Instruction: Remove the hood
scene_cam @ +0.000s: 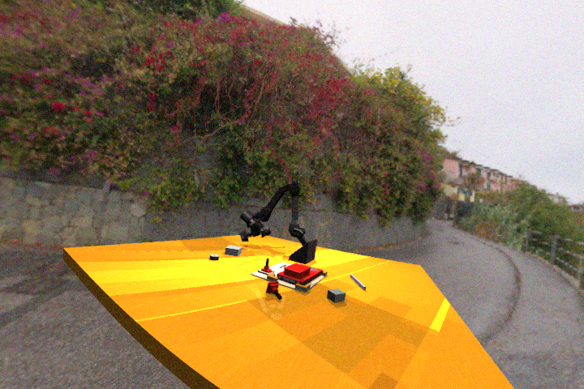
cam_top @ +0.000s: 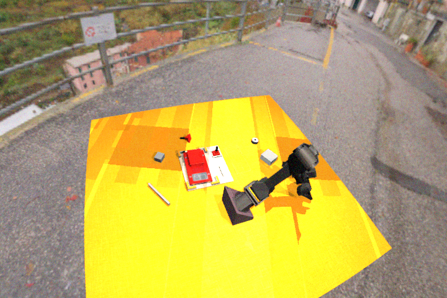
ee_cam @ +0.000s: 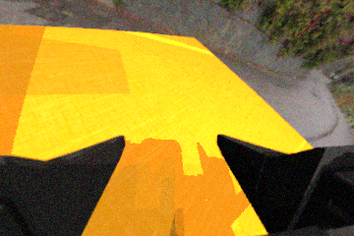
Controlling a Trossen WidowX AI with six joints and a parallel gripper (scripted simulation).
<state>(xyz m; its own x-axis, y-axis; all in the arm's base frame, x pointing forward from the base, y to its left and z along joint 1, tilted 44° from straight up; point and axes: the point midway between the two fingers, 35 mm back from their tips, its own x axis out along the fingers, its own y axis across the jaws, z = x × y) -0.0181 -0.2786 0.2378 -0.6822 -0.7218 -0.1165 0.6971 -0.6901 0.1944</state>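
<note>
My gripper tip is now 38 cm short of the red hood and 47 cm to the right of it. Also, from my gripper tip: white base plate: 35 cm ahead, 45 cm to the left, 3 cm below; then black wheel: 44 cm ahead, 9 cm to the left, 3 cm below; then grey rod: 24 cm ahead, 68 cm to the left, 3 cm below.
</note>
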